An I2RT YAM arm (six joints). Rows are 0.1 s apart.
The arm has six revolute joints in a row. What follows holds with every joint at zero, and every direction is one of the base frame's. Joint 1 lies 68.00 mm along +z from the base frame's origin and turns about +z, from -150.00 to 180.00 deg. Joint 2 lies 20.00 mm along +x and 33.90 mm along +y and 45.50 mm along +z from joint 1 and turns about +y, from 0.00 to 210.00 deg. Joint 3 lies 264.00 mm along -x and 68.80 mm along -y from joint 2 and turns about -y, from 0.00 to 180.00 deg. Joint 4 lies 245.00 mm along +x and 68.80 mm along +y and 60.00 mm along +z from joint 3 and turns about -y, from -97.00 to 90.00 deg. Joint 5 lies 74.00 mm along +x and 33.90 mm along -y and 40.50 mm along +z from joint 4 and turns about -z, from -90.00 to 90.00 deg. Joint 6 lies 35.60 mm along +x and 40.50 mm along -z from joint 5 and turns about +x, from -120.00 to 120.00 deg. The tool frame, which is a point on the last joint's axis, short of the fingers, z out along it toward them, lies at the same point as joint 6; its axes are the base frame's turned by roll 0.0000, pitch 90.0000 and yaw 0.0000 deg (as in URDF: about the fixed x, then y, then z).
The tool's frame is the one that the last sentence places.
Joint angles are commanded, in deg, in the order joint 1, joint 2, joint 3, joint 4, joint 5, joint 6. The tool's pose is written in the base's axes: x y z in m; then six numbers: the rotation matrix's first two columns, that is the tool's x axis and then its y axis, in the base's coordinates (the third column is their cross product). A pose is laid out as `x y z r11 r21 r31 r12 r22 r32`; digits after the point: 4 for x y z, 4 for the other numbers.
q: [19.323 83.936 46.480 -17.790 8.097 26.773]
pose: 0.2709 0.0897 0.1849 -0.8056 0.1901 -0.5611 0.1244 0.9803 0.1535
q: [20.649 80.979 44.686 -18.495 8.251 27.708]
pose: 0.2587 0.0920 0.1883 -0.8031 0.1891 -0.5650 0.1151 0.9797 0.1643
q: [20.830 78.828 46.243 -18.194 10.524 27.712]
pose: 0.2608 0.0923 0.2067 -0.7534 0.2025 -0.6256 0.1228 0.9780 0.1688
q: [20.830 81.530 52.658 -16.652 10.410 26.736]
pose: 0.2836 0.1010 0.2311 -0.6997 0.2072 -0.6837 0.0933 0.9753 0.2000
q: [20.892 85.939 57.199 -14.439 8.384 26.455]
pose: 0.3051 0.1109 0.2369 -0.6853 0.2102 -0.6973 0.0579 0.9701 0.2355
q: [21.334 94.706 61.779 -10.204 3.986 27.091]
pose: 0.3361 0.1286 0.2189 -0.7107 0.2101 -0.6714 0.0090 0.9570 0.2900
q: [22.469 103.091 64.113 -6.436 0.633 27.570]
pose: 0.3559 0.1468 0.1851 -0.7570 0.1878 -0.6259 -0.0278 0.9477 0.3179
